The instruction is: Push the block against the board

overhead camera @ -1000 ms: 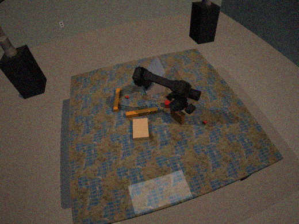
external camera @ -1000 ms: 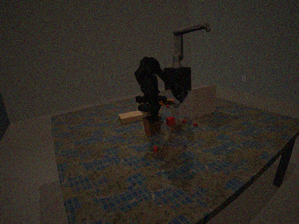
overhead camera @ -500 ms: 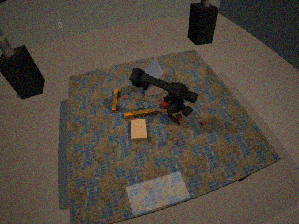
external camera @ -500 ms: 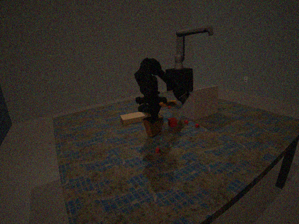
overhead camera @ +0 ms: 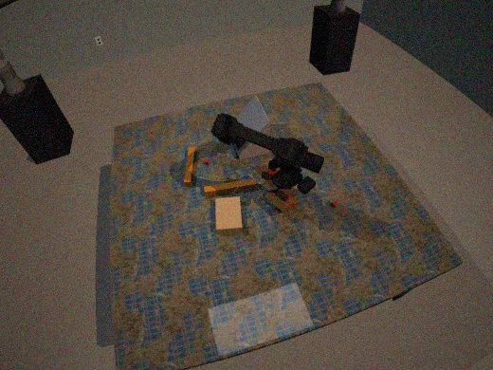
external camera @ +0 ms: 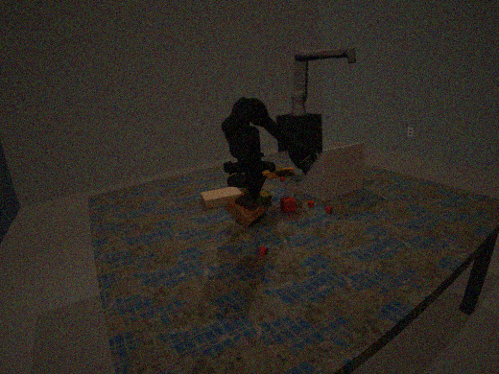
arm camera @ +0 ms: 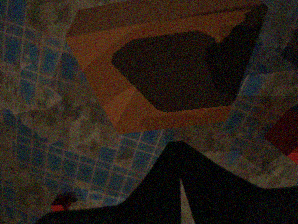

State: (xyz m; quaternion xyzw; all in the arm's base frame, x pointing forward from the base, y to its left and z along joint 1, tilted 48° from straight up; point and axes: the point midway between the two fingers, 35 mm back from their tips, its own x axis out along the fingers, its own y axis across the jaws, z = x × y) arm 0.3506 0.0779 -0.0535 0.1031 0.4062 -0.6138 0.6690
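The square orange-brown block lies 4 cm below my gripper tip, 3 cm to the right of it and 1 cm ahead of it. From my gripper tip the other things lie so: tan block (25 cm to the right, 6 cm below, 1 cm behind); then red cube (14 cm behind, 6 cm below, 1 cm to the right).
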